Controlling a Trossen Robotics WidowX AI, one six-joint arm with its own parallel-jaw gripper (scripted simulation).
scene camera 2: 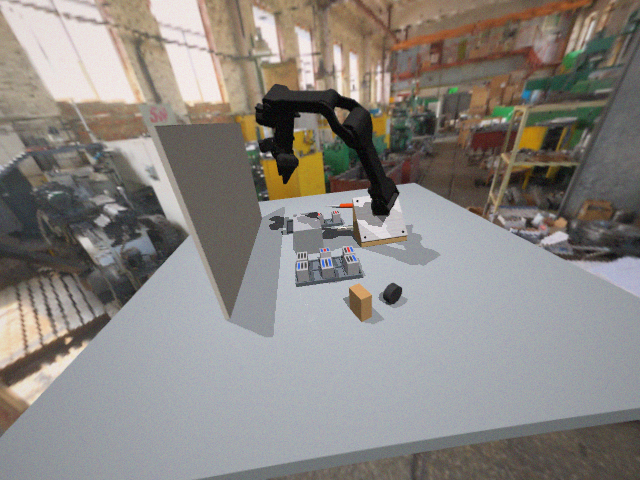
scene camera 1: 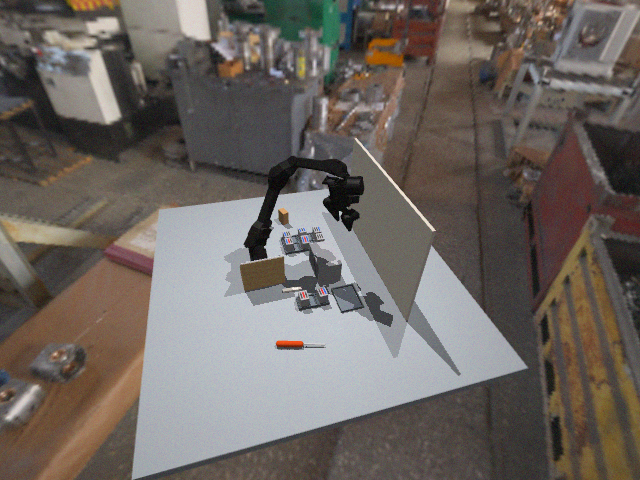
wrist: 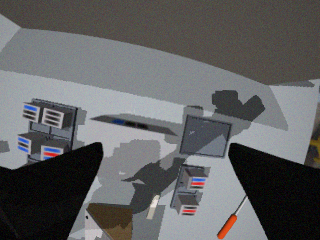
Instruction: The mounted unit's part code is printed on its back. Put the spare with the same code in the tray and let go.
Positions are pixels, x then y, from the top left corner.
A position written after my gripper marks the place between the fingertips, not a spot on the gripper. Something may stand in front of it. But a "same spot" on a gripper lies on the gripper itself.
my gripper: scene camera 2 282, 179; scene camera 1; wrist
same spot on grey mounted unit: [scene camera 2: 307, 230] = [scene camera 1: 320, 242]
same spot on my gripper: [wrist: 50, 192] = [scene camera 1: 335, 211]
